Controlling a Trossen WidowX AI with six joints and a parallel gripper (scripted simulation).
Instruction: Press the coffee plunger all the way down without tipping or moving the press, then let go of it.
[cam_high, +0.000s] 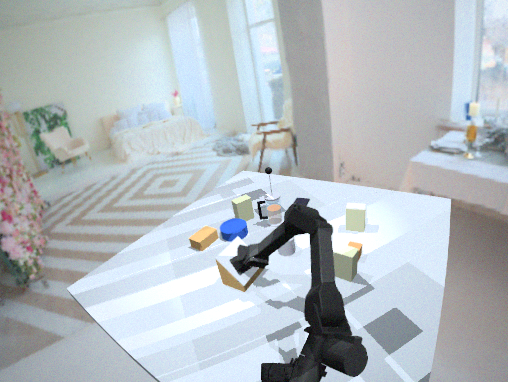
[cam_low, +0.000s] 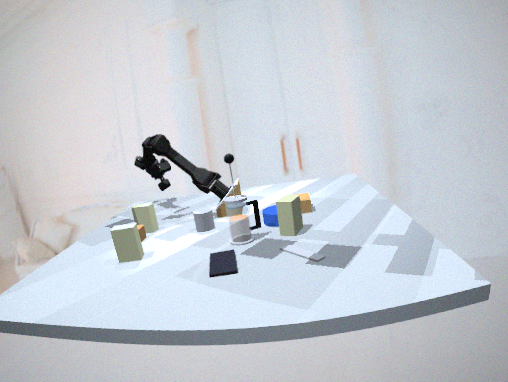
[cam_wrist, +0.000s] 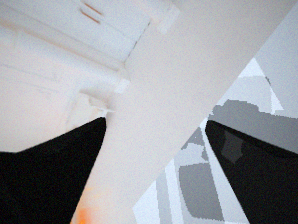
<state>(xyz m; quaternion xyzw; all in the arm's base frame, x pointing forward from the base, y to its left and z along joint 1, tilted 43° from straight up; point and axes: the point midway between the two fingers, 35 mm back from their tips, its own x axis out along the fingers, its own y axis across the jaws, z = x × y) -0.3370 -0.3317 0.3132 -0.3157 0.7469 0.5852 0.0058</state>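
My gripper tip is 710 mm short of the coffee press, 610 mm to the right of it and 10 mm below it. From my gripper tip the other things lie so: orange block 430 mm ahead, 770 mm to the left, 100 mm below; then grey cylinder 580 mm ahead, 430 mm to the left, 90 mm below; then blue disc 550 mm ahead, 700 mm to the left, 100 mm below.
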